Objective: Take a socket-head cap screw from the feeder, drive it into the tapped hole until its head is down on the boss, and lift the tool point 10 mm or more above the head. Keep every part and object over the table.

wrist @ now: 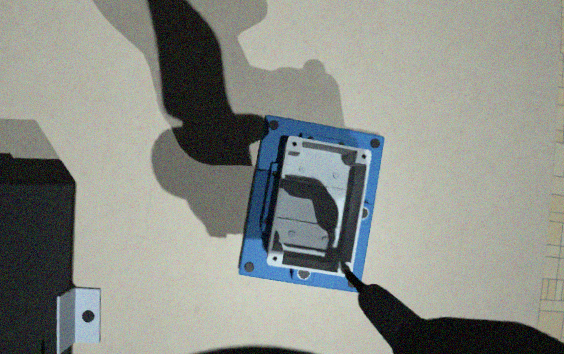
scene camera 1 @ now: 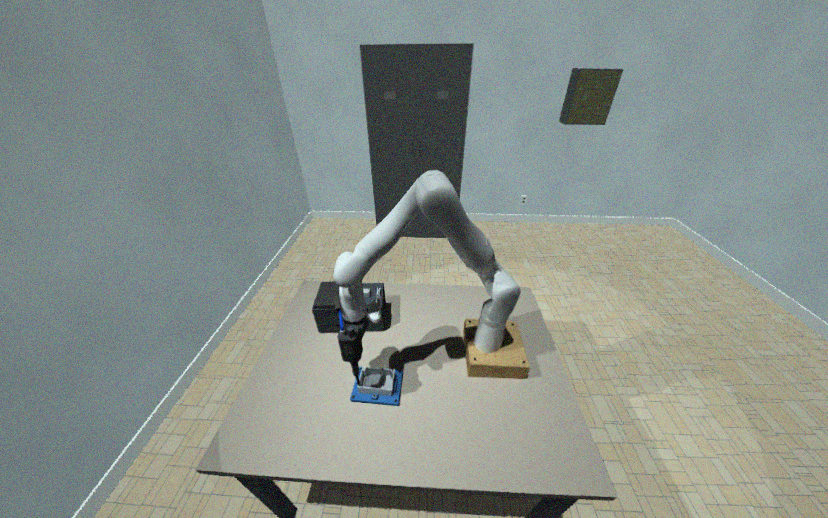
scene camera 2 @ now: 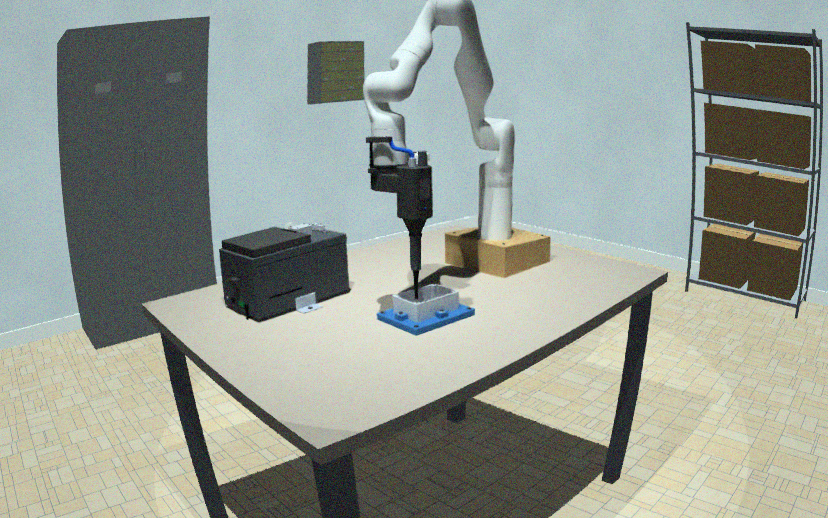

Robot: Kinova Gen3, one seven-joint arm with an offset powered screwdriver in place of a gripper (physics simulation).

Labels:
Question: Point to a black feeder box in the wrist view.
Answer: At 42, 210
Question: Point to a black feeder box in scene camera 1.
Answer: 324, 316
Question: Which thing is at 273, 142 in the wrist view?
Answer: A blue fixture plate.

